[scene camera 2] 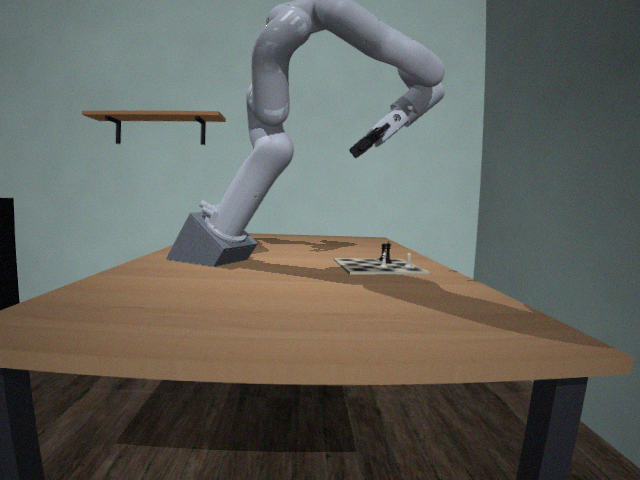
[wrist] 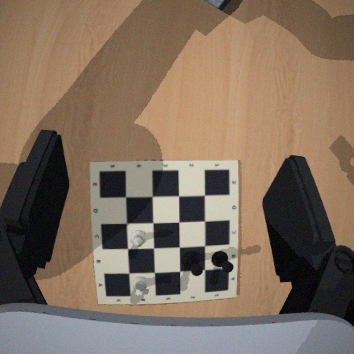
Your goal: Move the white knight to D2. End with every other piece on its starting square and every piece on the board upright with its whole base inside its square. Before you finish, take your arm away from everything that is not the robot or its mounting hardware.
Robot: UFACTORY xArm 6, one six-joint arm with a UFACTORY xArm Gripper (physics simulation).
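Places are measured from the arm's base along level axes (x left, y back, z up), in metres.
Pixels of known places: gripper, fingertip midpoint: (scene camera 2: pixel 354 152) (wrist: pixel 172 167); arm's base at its link origin: (scene camera 2: pixel 225 228).
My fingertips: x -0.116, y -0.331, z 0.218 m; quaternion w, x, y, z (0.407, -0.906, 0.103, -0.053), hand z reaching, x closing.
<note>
For each thing: its top centre in the pictures, then the offset to it from my fingertips. "*": a spot on its surface instead. Level surfaces: height alone.
- chessboard at its top centre: (wrist: pixel 166 235) (scene camera 2: pixel 378 264) dy -0.092, dx +0.011, dz -0.307 m
- B2 at its top centre: (wrist: pixel 197 272) dy -0.134, dx +0.041, dz -0.244 m
- B1 at its top centre: (wrist: pixel 229 268) dy -0.141, dx +0.085, dz -0.254 m
- Square D2 at a spot on its surface: (wrist: pixel 192 208) * dy -0.059, dx +0.055, dz -0.307 m
- wooden table at its surface level: dz -0.313 m
The chessboard (scene camera 2: pixel 361 272) (wrist: pixel 95 197) lies on the table, with letters E to A running down and numbers 5 to 1 running left to right in the wrist view. One white piece (scene camera 2: pixel 383 261) (wrist: pixel 138 238) stands on C4. Another white piece (scene camera 2: pixel 408 260) (wrist: pixel 140 285) stands on A4; which one is the knight is too small to tell surely. Two black pieces stand on B2 (wrist: pixel 191 259) and B1 (wrist: pixel 220 259). Square D2 (wrist: pixel 192 208) is dark and bears no piece. My gripper (scene camera 2: pixel 356 151) (wrist: pixel 172 167) is open and empty, high above the board and tilted toward the base.
The arm's base block (scene camera 2: pixel 199 240) stands on the wooden table (scene camera 2: pixel 289 330) left of the board in the scene view. A wall shelf (scene camera 2: pixel 155 115) hangs behind the arm. The arm's shadow falls across the table and the board's E5 corner area.
</note>
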